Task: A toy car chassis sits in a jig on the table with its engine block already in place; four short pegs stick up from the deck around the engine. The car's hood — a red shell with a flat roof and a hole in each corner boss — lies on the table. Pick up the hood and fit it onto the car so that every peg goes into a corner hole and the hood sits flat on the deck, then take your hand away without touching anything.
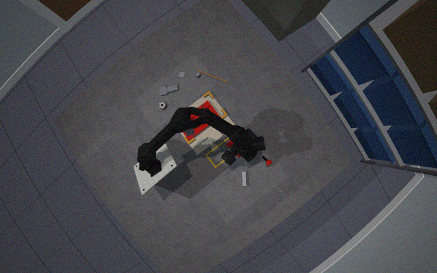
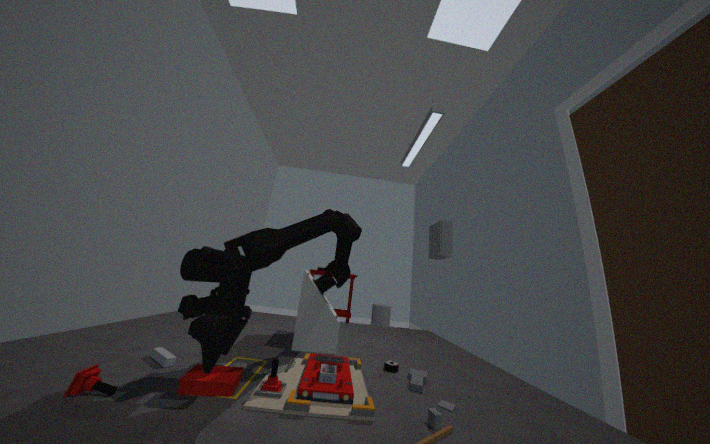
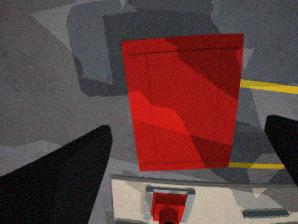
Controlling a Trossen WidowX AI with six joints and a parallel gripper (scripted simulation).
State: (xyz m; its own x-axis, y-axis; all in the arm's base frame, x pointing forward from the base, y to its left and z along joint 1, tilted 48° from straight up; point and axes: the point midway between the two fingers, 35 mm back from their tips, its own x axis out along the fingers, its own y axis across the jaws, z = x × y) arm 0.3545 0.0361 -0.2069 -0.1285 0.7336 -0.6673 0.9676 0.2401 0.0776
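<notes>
My gripper tip is now 30 mm above the red hood. The rest, counted from my gripper tip: wooden stick 380 mm to the left, 90 mm ahead, 40 mm below; then engine block 230 mm to the left, 50 mm behind, 20 mm below.
</notes>
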